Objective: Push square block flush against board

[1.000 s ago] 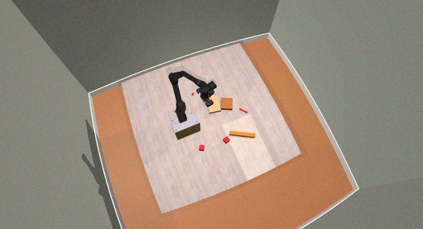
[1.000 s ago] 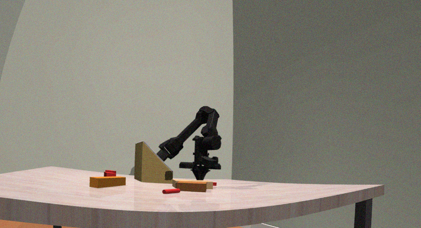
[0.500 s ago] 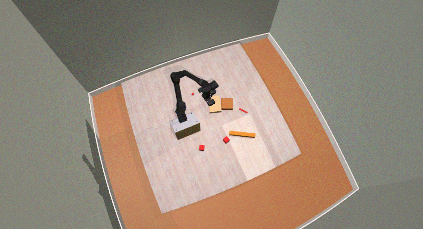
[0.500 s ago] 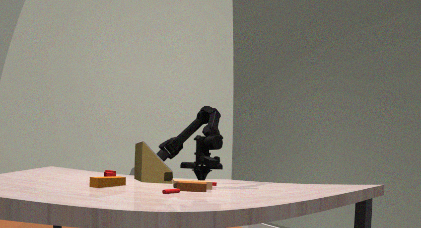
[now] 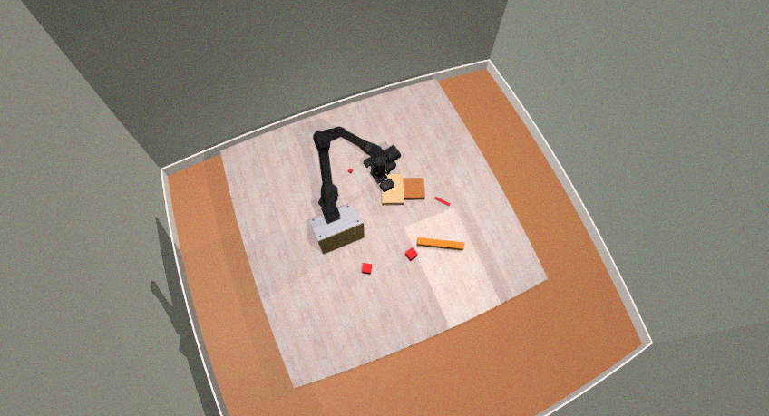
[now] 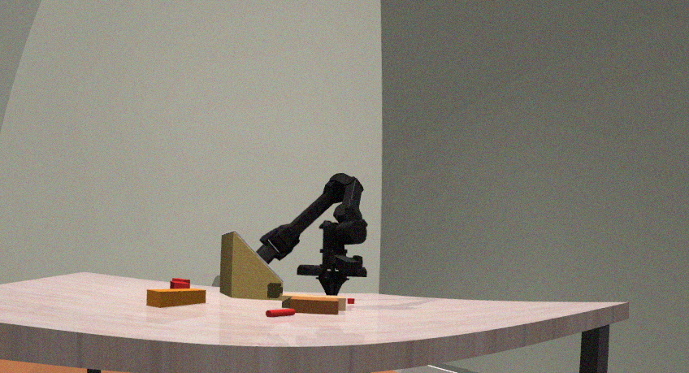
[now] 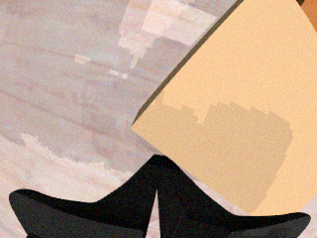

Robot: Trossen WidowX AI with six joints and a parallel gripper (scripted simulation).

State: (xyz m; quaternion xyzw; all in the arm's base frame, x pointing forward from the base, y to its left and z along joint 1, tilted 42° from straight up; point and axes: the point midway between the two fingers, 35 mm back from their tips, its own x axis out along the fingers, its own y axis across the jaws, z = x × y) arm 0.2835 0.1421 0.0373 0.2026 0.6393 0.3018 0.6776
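The tan board is 70 mm to the right of my gripper tip, 40 mm ahead of it and 10 mm above it. Also, from my gripper tip: red peg 240 mm ahead, 220 mm to the right; orange-brown square block 140 mm ahead, 110 mm to the right, 10 mm above; small red cube 110 mm to the left, 100 mm behind.
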